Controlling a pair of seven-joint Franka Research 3 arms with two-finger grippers.
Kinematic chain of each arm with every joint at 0, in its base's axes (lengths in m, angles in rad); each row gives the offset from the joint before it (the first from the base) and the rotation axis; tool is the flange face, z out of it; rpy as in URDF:
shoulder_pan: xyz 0 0 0.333 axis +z
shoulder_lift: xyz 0 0 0 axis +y
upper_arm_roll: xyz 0 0 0.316 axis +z
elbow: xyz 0.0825 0 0 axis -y
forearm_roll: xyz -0.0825 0 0.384 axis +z
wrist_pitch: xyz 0 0 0 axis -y
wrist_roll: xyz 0.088 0 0 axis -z
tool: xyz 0 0 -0.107 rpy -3.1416 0 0
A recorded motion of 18 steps. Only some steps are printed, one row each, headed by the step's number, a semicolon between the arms.
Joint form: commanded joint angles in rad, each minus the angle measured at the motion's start. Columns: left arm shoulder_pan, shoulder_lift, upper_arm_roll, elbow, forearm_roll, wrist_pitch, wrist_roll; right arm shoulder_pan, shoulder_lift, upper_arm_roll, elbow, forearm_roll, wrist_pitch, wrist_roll.
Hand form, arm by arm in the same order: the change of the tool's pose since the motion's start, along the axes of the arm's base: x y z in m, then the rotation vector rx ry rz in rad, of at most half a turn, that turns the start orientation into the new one. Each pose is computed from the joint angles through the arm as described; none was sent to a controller.
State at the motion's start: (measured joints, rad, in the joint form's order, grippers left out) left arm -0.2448 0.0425 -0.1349 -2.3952 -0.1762 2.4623 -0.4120; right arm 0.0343 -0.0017 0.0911 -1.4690 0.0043 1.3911 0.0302
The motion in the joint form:
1: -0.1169 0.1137 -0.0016 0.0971 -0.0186 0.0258 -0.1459; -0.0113 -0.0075 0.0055 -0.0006 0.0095 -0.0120 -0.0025
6: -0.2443 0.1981 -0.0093 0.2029 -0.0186 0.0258 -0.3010; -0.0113 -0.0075 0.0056 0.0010 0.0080 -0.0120 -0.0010
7: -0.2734 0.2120 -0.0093 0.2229 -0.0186 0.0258 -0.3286; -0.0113 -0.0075 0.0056 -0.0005 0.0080 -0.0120 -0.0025
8: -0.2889 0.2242 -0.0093 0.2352 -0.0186 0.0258 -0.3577; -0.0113 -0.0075 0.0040 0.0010 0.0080 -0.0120 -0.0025
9: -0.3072 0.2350 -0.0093 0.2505 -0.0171 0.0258 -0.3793; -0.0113 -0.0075 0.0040 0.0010 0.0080 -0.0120 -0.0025
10: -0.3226 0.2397 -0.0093 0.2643 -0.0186 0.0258 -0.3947; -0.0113 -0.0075 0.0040 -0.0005 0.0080 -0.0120 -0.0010
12: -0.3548 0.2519 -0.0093 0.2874 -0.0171 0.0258 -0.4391; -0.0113 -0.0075 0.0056 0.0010 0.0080 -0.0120 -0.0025
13: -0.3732 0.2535 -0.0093 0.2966 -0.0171 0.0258 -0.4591; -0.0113 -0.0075 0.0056 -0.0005 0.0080 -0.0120 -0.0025
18: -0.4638 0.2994 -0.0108 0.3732 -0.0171 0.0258 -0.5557; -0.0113 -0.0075 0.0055 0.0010 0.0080 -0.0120 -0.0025
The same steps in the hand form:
1: 0.0032 -0.0680 -0.0167 -0.0227 0.0206 0.0451; -0.0035 -0.0021 0.0028 0.0082 0.0062 -0.0022
6: -0.0087 -0.1468 -0.0195 -0.0408 0.0324 0.0662; -0.0036 -0.0023 0.0035 0.0068 0.0044 -0.0037
7: -0.0136 -0.1635 -0.0192 -0.0450 0.0333 0.0650; -0.0035 -0.0023 0.0028 0.0067 0.0059 -0.0023
8: -0.0163 -0.1725 -0.0210 -0.0454 0.0387 0.0787; -0.0034 -0.0031 0.0035 0.0069 0.0044 -0.0039
9: -0.0193 -0.1834 -0.0209 -0.0479 0.0391 0.0811; -0.0034 -0.0031 0.0035 0.0069 0.0044 -0.0039
10: -0.0215 -0.1928 -0.0179 -0.0546 0.0361 0.0824; -0.0034 -0.0031 0.0028 0.0066 0.0059 -0.0054
12: -0.0285 -0.2113 -0.0153 -0.0610 0.0361 0.0935; -0.0036 -0.0023 0.0035 0.0069 0.0044 -0.0023
13: -0.0337 -0.2211 -0.0124 -0.0658 0.0345 0.0950; -0.0035 -0.0023 0.0028 0.0067 0.0059 -0.0023
18: -0.0571 -0.2748 -0.0072 -0.0897 0.0379 0.1008; -0.0035 -0.0023 0.0035 0.0069 0.0044 -0.0024

